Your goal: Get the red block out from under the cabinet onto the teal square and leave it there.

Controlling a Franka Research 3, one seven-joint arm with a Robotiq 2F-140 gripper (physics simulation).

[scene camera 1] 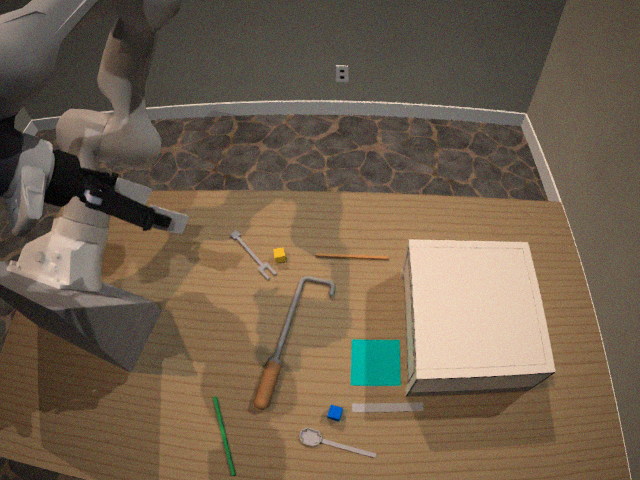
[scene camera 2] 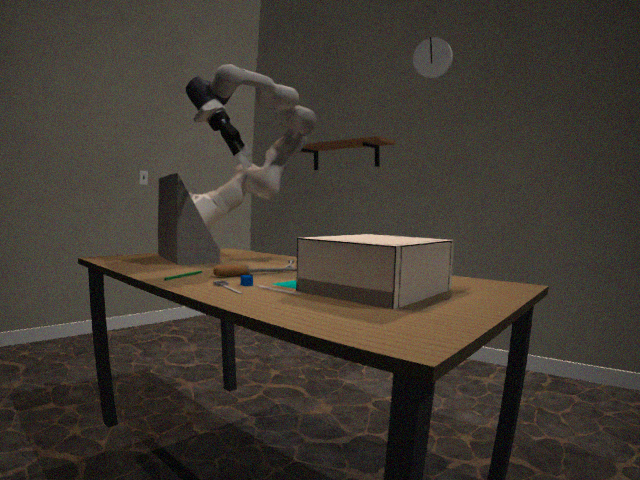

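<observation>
The white cabinet (scene camera 1: 475, 304) (scene camera 2: 346, 266) stands on the right part of the table in scene camera 1. The red block does not show in either view; the space under the cabinet is hidden. The teal square (scene camera 1: 375, 362) (scene camera 2: 286, 284) lies flat beside the cabinet's left side in scene camera 1, with no block on it. A hooked metal rod with a wooden handle (scene camera 1: 267, 382) (scene camera 2: 232, 270) lies left of the square, its hook end pointing towards the back. My gripper (scene camera 1: 155, 205) (scene camera 2: 243, 158) is open and empty, raised high near the robot base, apart from the tool and cabinet.
A yellow block (scene camera 1: 279, 255), a grey fork (scene camera 1: 250, 251) and an orange stick (scene camera 1: 352, 256) lie behind the hook. A blue block (scene camera 1: 334, 412) (scene camera 2: 246, 280), a spoon (scene camera 1: 311, 437), a pale strip (scene camera 1: 387, 407) and a green stick (scene camera 1: 224, 435) (scene camera 2: 183, 275) lie in front.
</observation>
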